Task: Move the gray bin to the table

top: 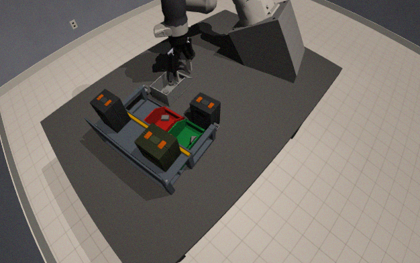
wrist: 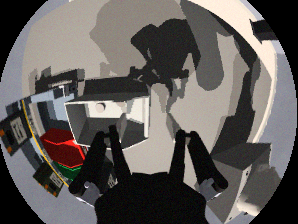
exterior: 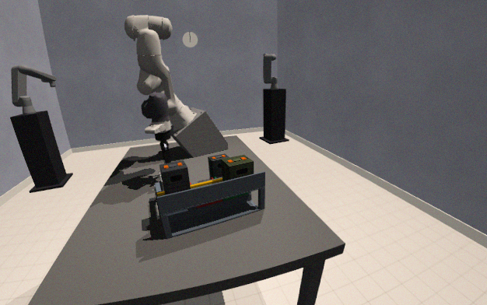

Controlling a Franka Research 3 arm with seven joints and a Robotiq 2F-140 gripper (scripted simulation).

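Right now my hand is 8 cm short of the gray open bin and 2 cm above it. Round my hand: red bin 27 cm ahead, 13 cm to the left, 1 cm below; green bin 27 cm ahead, 24 cm to the left, 1 cm below; yellow rail 33 cm ahead, 13 cm to the left, 5 cm above.
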